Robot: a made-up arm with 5 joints.
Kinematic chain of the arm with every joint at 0, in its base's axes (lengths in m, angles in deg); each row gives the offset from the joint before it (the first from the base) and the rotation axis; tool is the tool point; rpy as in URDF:
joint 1: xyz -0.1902 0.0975 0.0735 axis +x
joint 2: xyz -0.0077 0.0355 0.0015 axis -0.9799 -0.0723 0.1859
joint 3: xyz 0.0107 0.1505 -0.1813 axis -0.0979 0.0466 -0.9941
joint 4: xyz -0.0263 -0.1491 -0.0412 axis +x
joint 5: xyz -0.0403 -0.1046 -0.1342 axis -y
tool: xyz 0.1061 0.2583 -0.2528 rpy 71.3 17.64 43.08
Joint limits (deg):
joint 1: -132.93..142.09
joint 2: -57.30..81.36
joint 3: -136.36..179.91
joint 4: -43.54..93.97
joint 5: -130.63..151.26
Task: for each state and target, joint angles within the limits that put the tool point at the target. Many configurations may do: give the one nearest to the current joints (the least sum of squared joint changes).
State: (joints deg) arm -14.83 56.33 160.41 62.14 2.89
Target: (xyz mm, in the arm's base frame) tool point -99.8 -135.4 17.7
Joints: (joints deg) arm -8.67 50.20 157.23 65.68 1.94
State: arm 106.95 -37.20 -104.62 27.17 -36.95
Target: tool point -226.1 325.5 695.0
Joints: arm 107.38 -39.13 -101.90 4.96 -26.34
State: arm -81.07 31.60 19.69 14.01 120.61
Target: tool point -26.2 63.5 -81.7
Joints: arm -52.75 15.02 4.76 45.96 98.82
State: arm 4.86 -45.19 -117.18 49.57 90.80
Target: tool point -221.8 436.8 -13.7
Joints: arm -20.34 -22.75 -124.35 41.53 97.27
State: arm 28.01 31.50 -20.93 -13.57 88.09
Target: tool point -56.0 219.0 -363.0
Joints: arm 6.55 43.95 -51.30 -7.69 76.35
